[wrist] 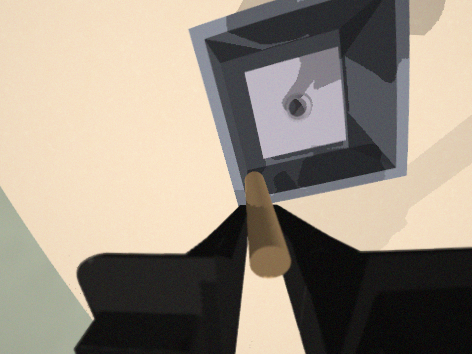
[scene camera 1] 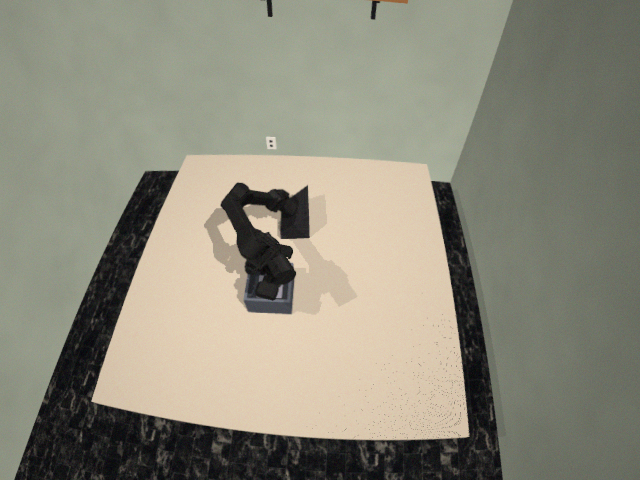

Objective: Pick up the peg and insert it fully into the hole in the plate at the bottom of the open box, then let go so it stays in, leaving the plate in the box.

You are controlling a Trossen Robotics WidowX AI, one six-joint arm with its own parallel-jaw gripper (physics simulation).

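Seen in the pictures: gripper, between the fingertips: [wrist: 258, 212] [scene camera 1: 277, 285]; arm's base, origin of its link: [scene camera 1: 292, 209].
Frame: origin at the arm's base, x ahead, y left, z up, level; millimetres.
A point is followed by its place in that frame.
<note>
My gripper [wrist: 258, 212] {x 401, y 9, z 85 mm} is shut on the brown round peg [wrist: 265, 230] {x 398, y -5, z 122 mm}, which stands out between the fingertips, its far end pointing toward the box. In the wrist view the peg's far end overlaps the near left corner of the open blue-grey box [wrist: 215, 110] {x 424, y -50, z 11 mm} [scene camera 1: 269, 305] {x 427, y -26, z -19 mm}. The light plate [wrist: 272, 132] {x 376, y -17, z -29 mm} lies at the bottom of the box, with a round hole [wrist: 297, 107] near its middle, partly in shadow. The hole is up and to the right of the peg's far end in that view. In the scene view the arm's wrist covers much of the box, and the peg is hidden.
The arm's dark base mount [scene camera 1: 297, 224] {x 81, y 30, z 5 mm} stands on the cream table top [scene camera 1: 361, 361] {x 579, y 303, z -87 mm} behind the box. The box's walls rise around the plate on all sides. The arm [scene camera 1: 236, 217] {x 339, y -93, z 336 mm} bends out to the left and reaches over the box. A green wall stands behind the table.
</note>
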